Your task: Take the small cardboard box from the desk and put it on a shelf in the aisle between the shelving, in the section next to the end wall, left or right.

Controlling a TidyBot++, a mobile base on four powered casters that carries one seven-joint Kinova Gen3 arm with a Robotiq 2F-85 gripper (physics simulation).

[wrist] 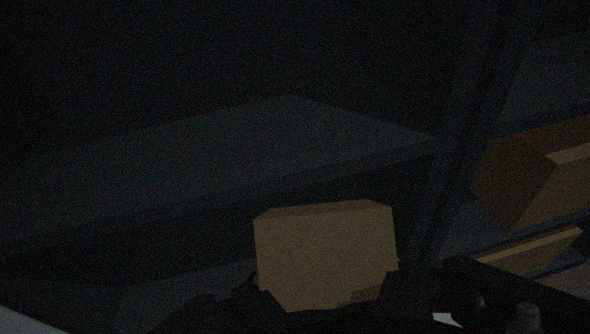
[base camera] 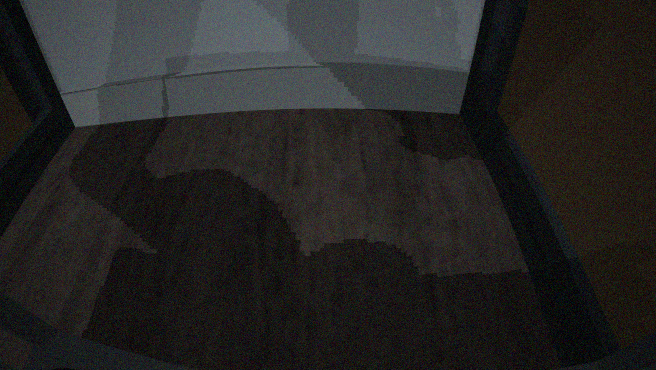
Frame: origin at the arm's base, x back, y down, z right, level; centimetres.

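Where they show: gripper, fingertip midpoint: (wrist: 324, 268).
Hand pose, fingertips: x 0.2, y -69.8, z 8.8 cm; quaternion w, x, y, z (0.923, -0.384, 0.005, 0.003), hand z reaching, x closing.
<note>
After its pixels a point has its place.
The small cardboard box (wrist: 325, 255) @[x 0.3, y -74.9, z 6.9 cm] is held upright at the bottom middle of the wrist view. My gripper (wrist: 324, 268) @[x 0.2, y -69.8, z 8.8 cm] is shut on it, with dark fingers at its left and right lower sides. Behind and above the box is a dark grey shelf board (wrist: 240, 145) @[x -10.6, y -59.4, z 38.8 cm], which ends at the right near a slanting upright post (wrist: 460, 130) @[x 25.0, y -59.8, z 31.6 cm]. Part of a lower shelf board (wrist: 185, 287) @[x -42.1, y -13.7, z 36.4 cm] shows to the left of the box. The gap between the two boards is very dark. The gripper does not show in the base camera view.
Larger cardboard boxes (wrist: 515, 175) @[x 56.2, y -30.6, z 43.7 cm] stand on shelving right of the post. In the base camera view a pale end wall (base camera: 250, 90) @[x -62.3, y 35.3, z -15.6 cm] stands across the wooden floor (base camera: 340, 190) @[x -43.9, y 39.6, z 0.6 cm]. Dark shelving rails (base camera: 530, 220) @[x -36.2, y 35.4, z 26.1 cm] run along the right, with brown surfaces (base camera: 600, 150) @[x -34.2, y 21.1, z 28.1 cm] beyond. Another dark rail (base camera: 30, 155) @[x -43.7, y 35.0, z -56.6 cm] is at the left.
</note>
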